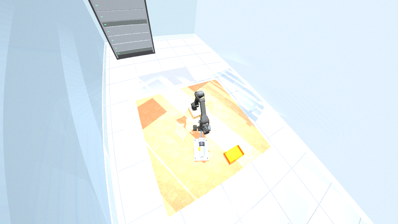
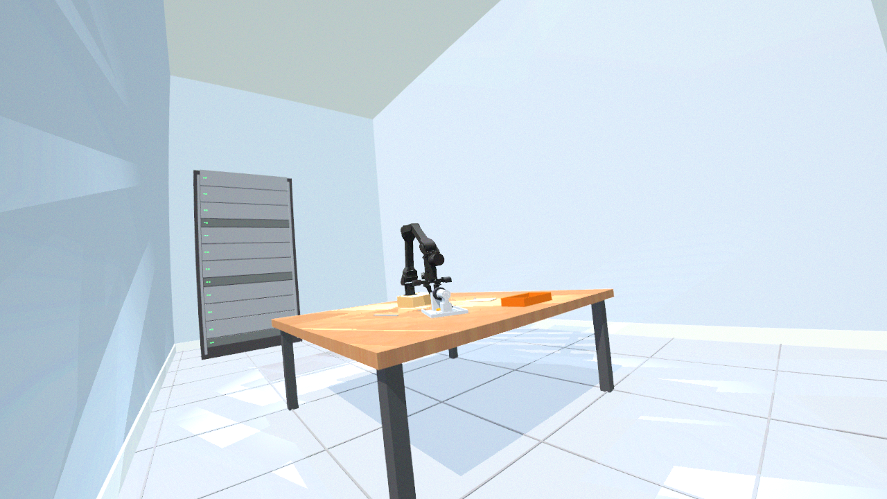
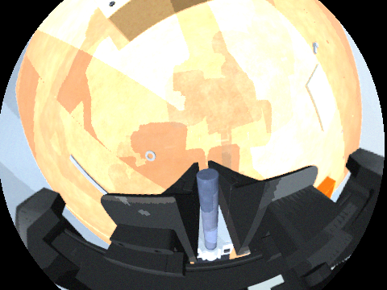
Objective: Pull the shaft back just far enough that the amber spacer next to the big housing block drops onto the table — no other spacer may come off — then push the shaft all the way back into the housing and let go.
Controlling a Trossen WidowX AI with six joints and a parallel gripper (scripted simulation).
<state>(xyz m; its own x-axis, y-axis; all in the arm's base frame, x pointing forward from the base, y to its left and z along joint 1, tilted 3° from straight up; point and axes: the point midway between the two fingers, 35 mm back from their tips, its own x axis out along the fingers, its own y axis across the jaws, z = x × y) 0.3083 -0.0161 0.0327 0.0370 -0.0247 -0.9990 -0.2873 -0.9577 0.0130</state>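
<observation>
Right now my gripper tip is 80 mm short of the grey-blue shaft, 30 mm below it and 20 mm to the left of it. Also, from my gripper tip: amber spacer (180 mm ahead, 50 mm to the right, 30 mm below); then orange tray (340 mm ahead, 270 mm to the left, 40 mm below); then white fixture (190 mm ahead, 60 mm to the right).
</observation>
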